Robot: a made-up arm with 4 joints.
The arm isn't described. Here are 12 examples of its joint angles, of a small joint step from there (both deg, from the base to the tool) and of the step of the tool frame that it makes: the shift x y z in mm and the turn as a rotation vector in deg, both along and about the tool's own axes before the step.
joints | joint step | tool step
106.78 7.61 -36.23 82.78 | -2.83 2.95 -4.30 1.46 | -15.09 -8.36 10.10 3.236 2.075 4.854
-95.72 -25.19 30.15 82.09 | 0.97 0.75 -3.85 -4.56 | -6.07 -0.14 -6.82 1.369 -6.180 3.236
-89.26 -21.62 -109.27 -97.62 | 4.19 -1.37 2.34 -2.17 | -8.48 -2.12 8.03 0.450 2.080 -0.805
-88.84 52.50 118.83 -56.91 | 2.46 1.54 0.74 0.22 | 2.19 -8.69 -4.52 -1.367 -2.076 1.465
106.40 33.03 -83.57 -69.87 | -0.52 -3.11 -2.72 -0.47 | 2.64 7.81 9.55 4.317 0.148 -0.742
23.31 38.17 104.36 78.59 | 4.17 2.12 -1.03 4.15 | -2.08 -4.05 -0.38 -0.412 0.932 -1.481
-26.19 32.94 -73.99 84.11 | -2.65 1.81 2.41 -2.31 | 3.77 1.33 7.80 4.445 -1.552 -2.121
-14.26 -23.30 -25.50 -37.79 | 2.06 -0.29 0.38 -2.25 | -1.68 5.72 1.38 2.419 -1.807 0.900
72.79 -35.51 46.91 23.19 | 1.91 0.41 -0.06 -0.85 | -2.30 1.34 4.29 1.312 -1.896 1.002
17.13 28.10 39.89 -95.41 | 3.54 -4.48 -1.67 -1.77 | 12.99 11.96 -14.43 2.978 -7.780 -0.883
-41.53 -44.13 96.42 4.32 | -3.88 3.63 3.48 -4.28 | -2.11 -15.90 -32.20 -6.137 -4.087 2.454
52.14 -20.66 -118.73 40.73 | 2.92 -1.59 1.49 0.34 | -3.96 -3.35 -3.79 -1.353 2.770 1.890
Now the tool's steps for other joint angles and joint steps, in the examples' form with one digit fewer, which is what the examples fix.
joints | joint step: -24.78 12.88 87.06 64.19 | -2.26 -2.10 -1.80 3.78
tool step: -7.7 -0.6 10.1 -0.16 5.17 2.75
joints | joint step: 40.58 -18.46 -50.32 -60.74 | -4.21 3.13 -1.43 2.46
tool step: 11.4 -5.9 -5.5 -5.21 0.74 -2.96
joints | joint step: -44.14 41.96 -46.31 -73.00 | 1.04 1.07 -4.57 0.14
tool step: 3.4 14.0 8.3 1.79 1.59 -3.50
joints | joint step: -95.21 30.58 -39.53 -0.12 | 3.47 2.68 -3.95 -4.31
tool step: -10.9 9.0 6.2 3.92 -0.56 1.60
